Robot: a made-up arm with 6 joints.
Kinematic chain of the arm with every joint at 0, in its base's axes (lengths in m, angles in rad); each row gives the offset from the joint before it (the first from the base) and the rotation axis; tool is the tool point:
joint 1: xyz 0 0 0.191 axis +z
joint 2: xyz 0 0.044 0 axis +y
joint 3: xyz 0 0 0.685 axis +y
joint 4: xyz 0 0 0.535 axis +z
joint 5: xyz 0 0 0 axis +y
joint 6: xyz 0 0 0.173 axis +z
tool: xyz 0 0 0
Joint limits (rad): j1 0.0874..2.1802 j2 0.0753..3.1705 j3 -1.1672..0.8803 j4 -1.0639..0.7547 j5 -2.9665..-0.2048 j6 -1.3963..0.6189
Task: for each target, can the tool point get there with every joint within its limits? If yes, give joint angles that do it. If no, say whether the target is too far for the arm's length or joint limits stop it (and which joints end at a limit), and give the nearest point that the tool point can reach.
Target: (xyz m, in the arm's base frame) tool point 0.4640 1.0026 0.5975
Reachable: yes | joints 1.0234 1.5925 -0.5634 -0.5035 -1.3616 -0.8073
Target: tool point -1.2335 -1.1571 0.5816
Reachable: no: too far | nearest point -0.4265 -0.4001 1.0528 | short by 1.203 m
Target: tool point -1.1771 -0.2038 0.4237
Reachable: no: joint limits stop it (at a limit: joint 2, joint 3) | nearest point -0.5456 -0.0945 1.0044 | short by 0.865 m
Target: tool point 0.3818 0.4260 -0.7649
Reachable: yes | joints 0.8668 2.6313 0.1840 0.4948 -2.3345 -0.0487
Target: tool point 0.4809 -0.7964 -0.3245
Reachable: no: joint limits stop it (at a limit: joint 1, joint 2, joint 3, joint 4, joint 5) | nearest point 0.2621 -0.5061 -0.9399 | short by 0.715 m
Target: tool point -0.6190 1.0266 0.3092
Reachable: yes | joints 1.9816 1.7101 -0.2972 -0.7161 -1.5577 0.0957
